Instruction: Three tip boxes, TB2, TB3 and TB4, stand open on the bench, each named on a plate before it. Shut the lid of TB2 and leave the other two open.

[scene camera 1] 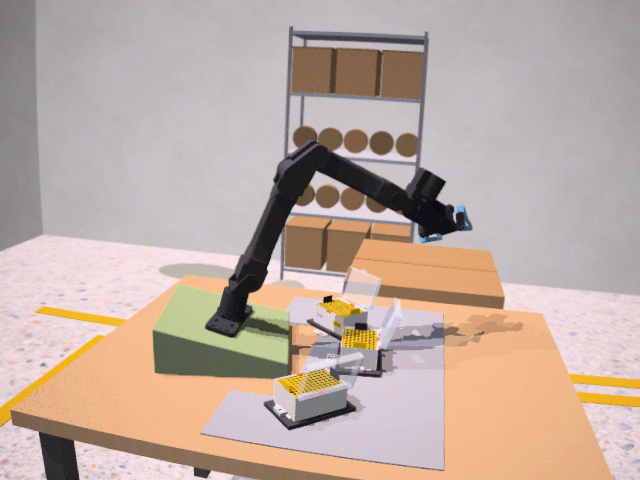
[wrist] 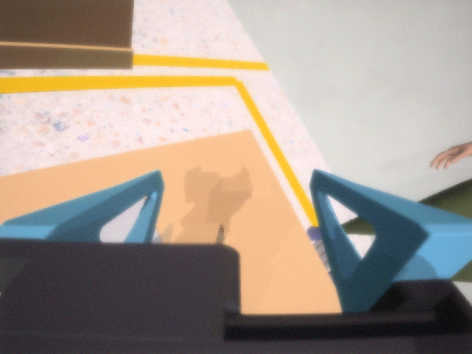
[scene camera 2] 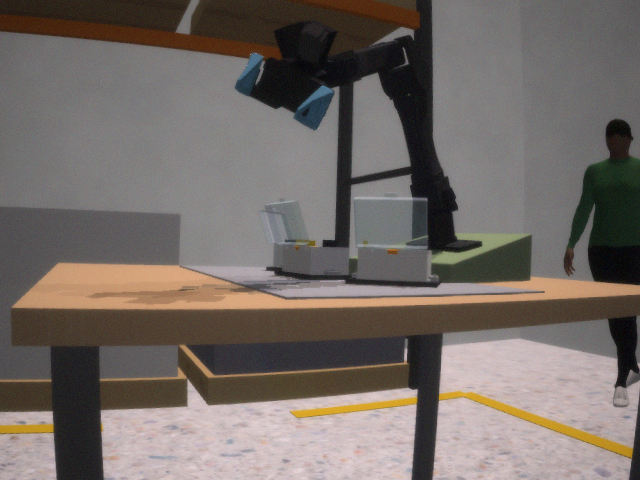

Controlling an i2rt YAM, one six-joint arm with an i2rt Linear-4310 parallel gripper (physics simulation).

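Observation:
Three white tip boxes with yellow racks stand on a grey mat, each with its clear lid raised. In scene camera 1 they are the near box, the middle box and the back box. Their lids tilt up. The name plates are too small to read, so I cannot tell which is TB2, TB3 or TB4. In scene camera 2, one box with an upright lid stands right of two overlapping boxes. My gripper is open and empty, high above the bench, beyond the boxes.
The arm's base stands on a green wedge at the robot's end of the bench. A shelf unit and a large cardboard box stand behind the bench. A person stands at the right in scene camera 2.

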